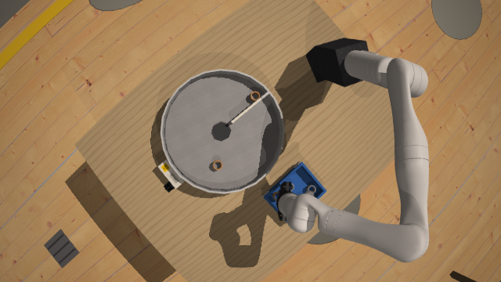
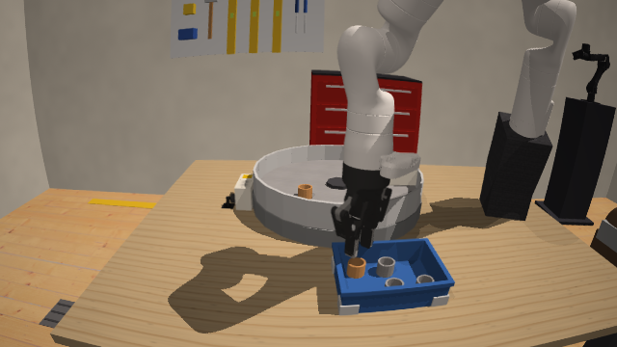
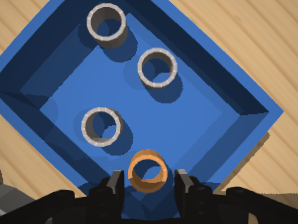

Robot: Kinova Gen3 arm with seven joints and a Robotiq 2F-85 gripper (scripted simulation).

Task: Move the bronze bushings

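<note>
Right now the blue crate is 6 cm behind my hand, 2 cm to the left of it and 5 cm below it. Also, from my hand: grey turntable disc 5 cm ahead, 31 cm to the right, 2 cm below.
</note>
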